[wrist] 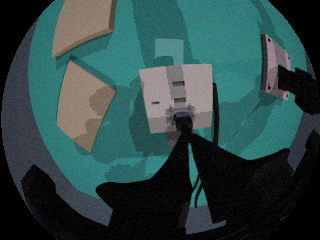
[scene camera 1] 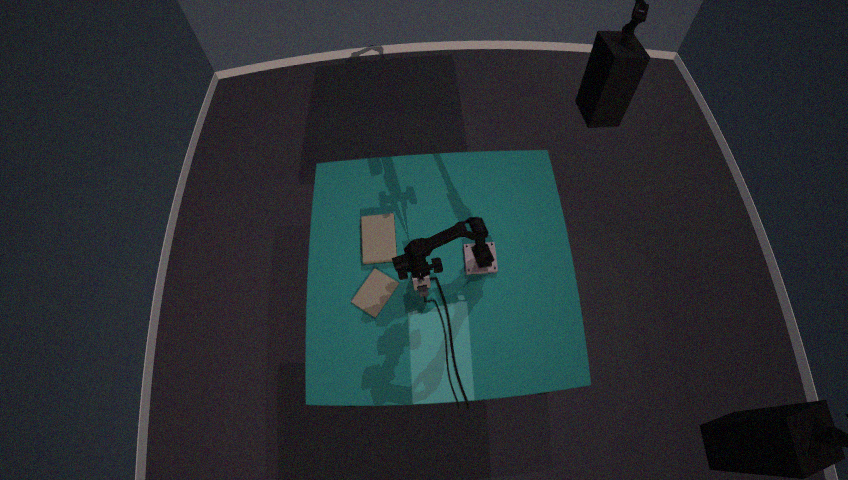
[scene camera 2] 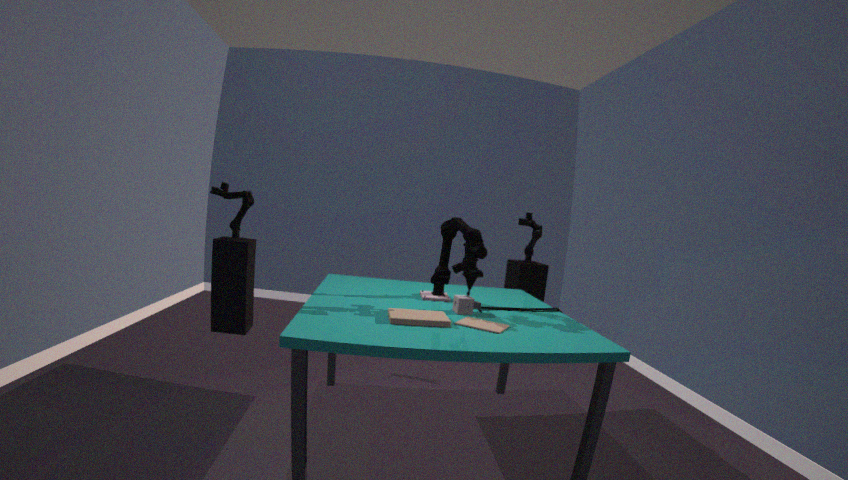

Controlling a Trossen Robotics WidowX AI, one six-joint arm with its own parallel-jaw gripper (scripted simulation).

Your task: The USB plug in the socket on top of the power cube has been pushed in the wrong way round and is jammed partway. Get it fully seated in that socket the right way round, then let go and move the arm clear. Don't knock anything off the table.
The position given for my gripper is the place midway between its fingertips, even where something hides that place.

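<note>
Visible here are a pale power cube [wrist: 176,86], a thin tan board [scene camera 1: 373,295] and a thick tan board [scene camera 1: 378,231]. The wrist view also shows the thin tan board [wrist: 84,98]; the other view of the thick tan board [scene camera 2: 411,317] is from scene camera 2. A dark USB plug is held by my gripper [wrist: 187,138].
</note>
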